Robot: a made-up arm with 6 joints.
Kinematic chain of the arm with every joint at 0, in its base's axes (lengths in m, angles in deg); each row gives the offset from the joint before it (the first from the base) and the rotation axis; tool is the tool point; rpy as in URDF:
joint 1: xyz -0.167 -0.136 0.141 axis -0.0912 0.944 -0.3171
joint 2: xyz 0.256 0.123 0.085 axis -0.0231 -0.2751 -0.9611
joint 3: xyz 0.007 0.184 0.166 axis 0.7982 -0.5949 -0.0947
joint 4: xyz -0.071 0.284 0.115 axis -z
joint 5: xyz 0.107 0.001 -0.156 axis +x
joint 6: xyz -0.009 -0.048 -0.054 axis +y
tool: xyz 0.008 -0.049 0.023 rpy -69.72 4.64 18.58
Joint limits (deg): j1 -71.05..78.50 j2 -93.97..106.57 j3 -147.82..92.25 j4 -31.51..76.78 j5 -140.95..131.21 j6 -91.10..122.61
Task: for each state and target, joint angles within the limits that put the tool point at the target. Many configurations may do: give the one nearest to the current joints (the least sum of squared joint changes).
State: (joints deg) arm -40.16 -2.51 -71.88 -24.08 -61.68 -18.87
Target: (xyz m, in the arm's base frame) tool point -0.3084 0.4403 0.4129
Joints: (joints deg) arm -63.02 5.69 -42.61 -31.51 -74.00 -18.36
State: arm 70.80 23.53 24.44 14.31 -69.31 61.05
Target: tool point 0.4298 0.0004 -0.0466
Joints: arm 46.76 69.60 3.75 28.08 -41.22 72.50
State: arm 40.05 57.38 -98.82 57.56 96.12 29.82
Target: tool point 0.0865 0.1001 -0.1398
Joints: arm 52.13 55.20 -88.09 40.59 102.67 28.39
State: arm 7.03 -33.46 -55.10 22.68 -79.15 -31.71
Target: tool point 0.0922 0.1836 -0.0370
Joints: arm 68.60 -11.74 -76.52 14.31 -61.29 -26.62
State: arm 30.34 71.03 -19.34 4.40 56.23 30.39
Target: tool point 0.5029 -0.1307 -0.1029
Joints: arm 35.84 86.52 -10.70 0.15 59.39 31.48
